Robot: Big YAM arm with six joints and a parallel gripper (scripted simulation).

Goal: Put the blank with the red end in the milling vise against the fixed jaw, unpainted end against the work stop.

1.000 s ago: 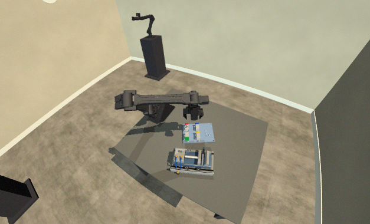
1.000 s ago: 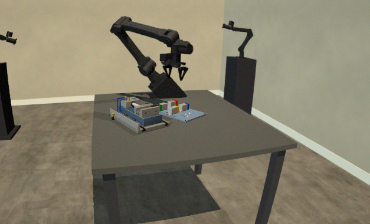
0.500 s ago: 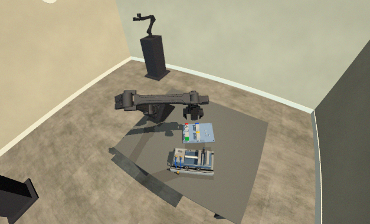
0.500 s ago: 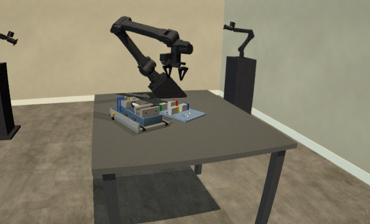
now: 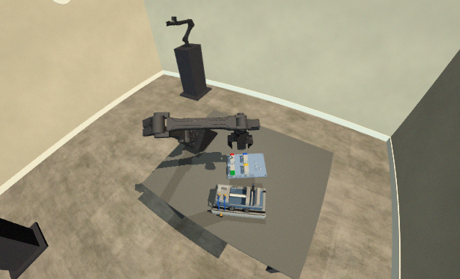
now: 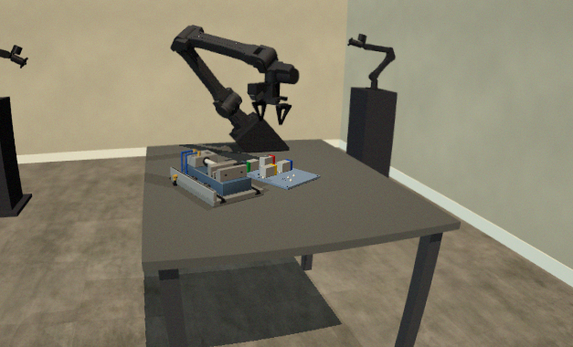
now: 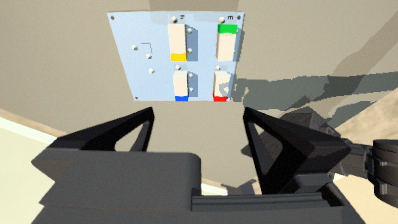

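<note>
My gripper is now 70 mm past the grey bar with red end, 10 mm to the right of it and 170 mm above it. Also, from my hand: yellow-ended blank 60 mm ahead, 20 mm to the right, 170 mm below; then blue-ended blank 10 mm ahead, 60 mm to the left, 170 mm below; then green-ended blank 20 mm behind, 70 mm to the right, 170 mm below.
</note>
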